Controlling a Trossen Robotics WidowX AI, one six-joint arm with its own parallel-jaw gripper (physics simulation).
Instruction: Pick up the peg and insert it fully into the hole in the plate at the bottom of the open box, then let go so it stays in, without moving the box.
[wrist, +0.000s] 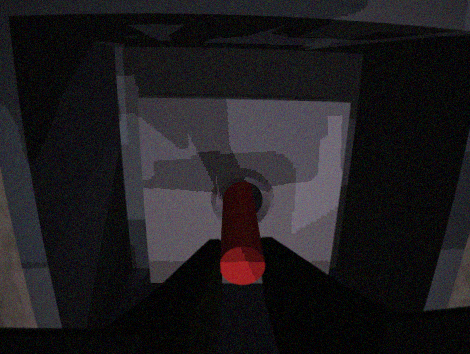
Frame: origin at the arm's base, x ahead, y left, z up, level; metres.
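Seen in the pictures: gripper, fingertip midpoint: (240, 250).
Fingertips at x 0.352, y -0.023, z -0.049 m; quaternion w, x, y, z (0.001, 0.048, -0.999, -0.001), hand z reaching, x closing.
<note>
Pixels of each thing's top centre, then the offset from my fingertips to it. "*": a spot on its surface instead. Level surfaces: height alone.
- red peg at its top centre: (245, 263) 0.000 m ahead, 0.004 m right, 0.015 m up
- pale plate at its top centre: (243, 202) 0.003 m back, 0.005 m right, 0.032 m down
- open box at its top centre: (249, 244) 0.003 m back, 0.005 m right, 0.005 m up
- hole at a spot on its surface: (257, 196) * 0.011 m back, 0.002 m right, 0.050 m down
- far rim at a spot on its surface: (200, 9) * 0.017 m ahead, 0.075 m right, 0.005 m up
- Brownish ground at its surface level: 0.093 m down
A red peg (241, 225) stands lengthwise in the wrist view, its bright near end low in the middle. My gripper (240, 250) is shut on the peg, with one dark finger on each side of it. The pale plate (175, 225) lies at the bottom of the open box (240, 72). The hole (257, 196) in the plate has a grey ring around it and shows just right of the peg's far end. The peg's far end covers the left part of the hole; how high it is above the plate is hard to tell.
Dark box walls rise on the left, the right and the far side, with the far rim (200, 9) across the top of the view. Brownish ground (9, 280) shows outside the box at the lower left and lower right. Angular shadows fall across the plate.
</note>
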